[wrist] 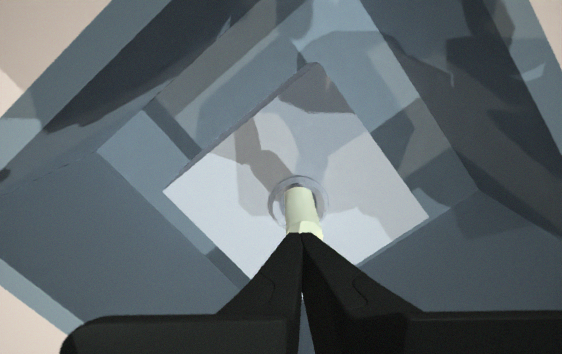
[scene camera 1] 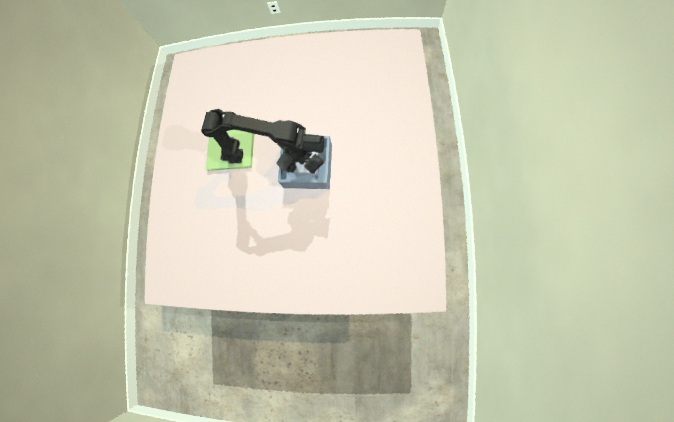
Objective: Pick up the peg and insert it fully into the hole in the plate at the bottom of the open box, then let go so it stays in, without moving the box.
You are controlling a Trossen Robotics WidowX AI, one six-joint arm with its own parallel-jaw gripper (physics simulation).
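Frame: origin at the arm's base, x down, y left, z ahead, level; millimetres.
Seen in the pictures: gripper, fingertip midpoint: (wrist: 299, 244) (scene camera 1: 304, 159); arm's base, link origin: (scene camera 1: 235, 156).
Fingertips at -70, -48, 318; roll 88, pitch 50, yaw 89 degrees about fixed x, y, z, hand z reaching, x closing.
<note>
Offsets run from my fingertips to a thing's top centre, as dx, dy, dz. Level surfaces: height alone.
The pale yellow peg @(+6, +2, -1) (wrist: 301, 209) stands in the ringed hole of the light grey plate @(+33, +2, -1) (wrist: 210, 200), with part of its length above the plate; how deep it sits cannot be told. The plate lies at the bottom of the open blue-grey box @(-4, +2, -1) (scene camera 1: 305, 184) (wrist: 125, 240). My gripper (wrist: 299, 244) is shut with nothing between its fingers. Its fingertips meet over the near end of the peg in the wrist view and hide the peg's top. In the scene view the black gripper hangs over the box, and the peg cannot be made out there.
The arm's base stands on a green square mat (scene camera 1: 246, 150) to the left of the box. The arm reaches from there across to the box. Both stand on a pale pink table top @(dx +94) (scene camera 1: 350, 250), with concrete floor (scene camera 1: 440, 350) around it.
</note>
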